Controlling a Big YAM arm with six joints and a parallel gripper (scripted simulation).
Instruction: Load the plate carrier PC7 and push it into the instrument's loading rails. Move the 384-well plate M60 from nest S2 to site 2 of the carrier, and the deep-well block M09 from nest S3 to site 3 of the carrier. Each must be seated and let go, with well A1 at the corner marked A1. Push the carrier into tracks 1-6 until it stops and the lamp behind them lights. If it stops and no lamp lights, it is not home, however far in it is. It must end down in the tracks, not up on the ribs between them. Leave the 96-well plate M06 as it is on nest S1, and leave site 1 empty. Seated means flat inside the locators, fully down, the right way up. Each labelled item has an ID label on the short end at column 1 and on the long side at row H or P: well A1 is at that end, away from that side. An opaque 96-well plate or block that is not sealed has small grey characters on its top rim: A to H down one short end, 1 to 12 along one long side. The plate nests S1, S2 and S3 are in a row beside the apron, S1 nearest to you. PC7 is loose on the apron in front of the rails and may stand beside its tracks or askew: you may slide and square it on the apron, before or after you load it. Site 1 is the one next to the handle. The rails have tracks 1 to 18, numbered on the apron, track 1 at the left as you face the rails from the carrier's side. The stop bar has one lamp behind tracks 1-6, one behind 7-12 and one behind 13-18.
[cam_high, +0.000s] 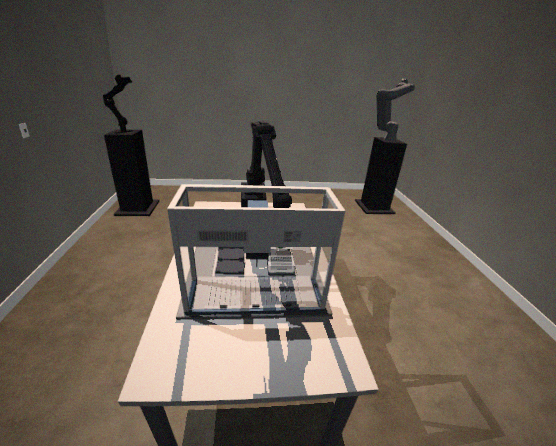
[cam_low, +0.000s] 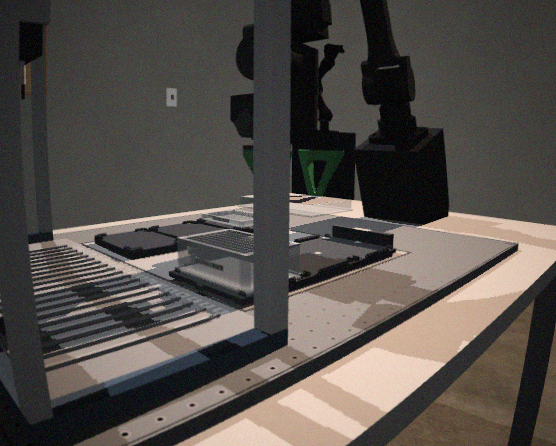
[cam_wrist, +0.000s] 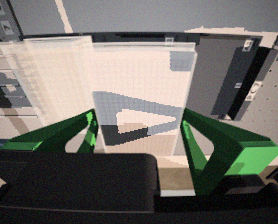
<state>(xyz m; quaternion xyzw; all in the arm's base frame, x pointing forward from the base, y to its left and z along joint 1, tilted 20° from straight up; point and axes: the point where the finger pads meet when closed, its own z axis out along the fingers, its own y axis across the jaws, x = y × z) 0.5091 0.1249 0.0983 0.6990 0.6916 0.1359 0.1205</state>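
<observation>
The carrier PC7 lies 80 mm below my hand. The rest, counted from my hand: deep-well block M09: 100 mm ahead, 70 mm below; nest S3: 90 mm ahead, 260 mm to the right, 90 mm below; grey frame post: 200 mm ahead, 150 mm to the left, 160 mm above.
</observation>
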